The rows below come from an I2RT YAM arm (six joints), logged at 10 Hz.
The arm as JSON. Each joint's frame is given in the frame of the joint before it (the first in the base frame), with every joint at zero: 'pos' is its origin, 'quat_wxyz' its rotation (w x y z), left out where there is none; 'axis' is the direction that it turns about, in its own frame. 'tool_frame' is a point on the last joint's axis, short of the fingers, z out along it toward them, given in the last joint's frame.
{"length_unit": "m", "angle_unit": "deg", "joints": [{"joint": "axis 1", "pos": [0.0, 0.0, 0.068], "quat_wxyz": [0.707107, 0.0, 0.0, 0.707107], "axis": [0.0, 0.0, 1.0]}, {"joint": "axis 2", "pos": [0.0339, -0.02, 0.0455], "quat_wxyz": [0.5, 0.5, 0.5, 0.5], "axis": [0.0, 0.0, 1.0]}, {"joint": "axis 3", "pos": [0.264, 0.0, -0.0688], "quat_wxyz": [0.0, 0.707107, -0.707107, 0.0], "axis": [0.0, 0.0, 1.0]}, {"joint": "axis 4", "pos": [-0.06, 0.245, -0.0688], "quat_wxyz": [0.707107, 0.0, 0.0, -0.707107], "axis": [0.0, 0.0, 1.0]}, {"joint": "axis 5", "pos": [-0.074, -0.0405, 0.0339], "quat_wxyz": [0.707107, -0.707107, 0.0, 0.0], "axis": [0.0, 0.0, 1.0]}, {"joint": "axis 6", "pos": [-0.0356, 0.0, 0.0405], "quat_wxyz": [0.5, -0.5, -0.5, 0.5], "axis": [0.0, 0.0, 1.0]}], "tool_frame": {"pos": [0.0, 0.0, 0.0], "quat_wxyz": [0.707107, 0.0, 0.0, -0.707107]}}
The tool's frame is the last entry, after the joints.
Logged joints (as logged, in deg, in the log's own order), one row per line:
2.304 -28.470 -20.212 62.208 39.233 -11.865
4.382 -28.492 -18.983 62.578 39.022 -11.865
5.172 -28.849 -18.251 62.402 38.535 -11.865
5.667 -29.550 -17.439 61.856 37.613 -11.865
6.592 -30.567 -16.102 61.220 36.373 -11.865
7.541 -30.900 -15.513 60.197 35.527 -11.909
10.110 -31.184 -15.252 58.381 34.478 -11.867
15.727 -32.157 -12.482 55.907 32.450 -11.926
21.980 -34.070 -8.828 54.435 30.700 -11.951
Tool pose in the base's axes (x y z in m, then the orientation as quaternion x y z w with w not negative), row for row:
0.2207 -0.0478 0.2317 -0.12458 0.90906 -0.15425 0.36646
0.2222 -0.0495 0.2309 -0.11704 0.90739 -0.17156 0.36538
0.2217 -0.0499 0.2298 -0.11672 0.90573 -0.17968 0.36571
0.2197 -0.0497 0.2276 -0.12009 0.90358 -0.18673 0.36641
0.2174 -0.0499 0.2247 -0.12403 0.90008 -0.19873 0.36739
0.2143 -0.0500 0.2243 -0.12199 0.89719 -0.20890 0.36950
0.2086 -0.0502 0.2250 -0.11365 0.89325 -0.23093 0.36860
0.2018 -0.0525 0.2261 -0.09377 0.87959 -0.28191 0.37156
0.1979 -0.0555 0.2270 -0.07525 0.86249 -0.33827 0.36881
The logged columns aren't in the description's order. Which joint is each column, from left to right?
Columns, left to right: axis 5, axis 6, axis 4, axis 2, axis 3, axis 1.
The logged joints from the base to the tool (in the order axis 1, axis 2, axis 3, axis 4, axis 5, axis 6), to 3 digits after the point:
-11.865 62.208 39.233 -20.212 2.304 -28.470
-11.865 62.578 39.022 -18.983 4.382 -28.492
-11.865 62.402 38.535 -18.251 5.172 -28.849
-11.865 61.856 37.613 -17.439 5.667 -29.550
-11.865 61.220 36.373 -16.102 6.592 -30.567
-11.909 60.197 35.527 -15.513 7.541 -30.900
-11.867 58.381 34.478 -15.252 10.110 -31.184
-11.926 55.907 32.450 -12.482 15.727 -32.157
-11.951 54.435 30.700 -8.828 21.980 -34.070

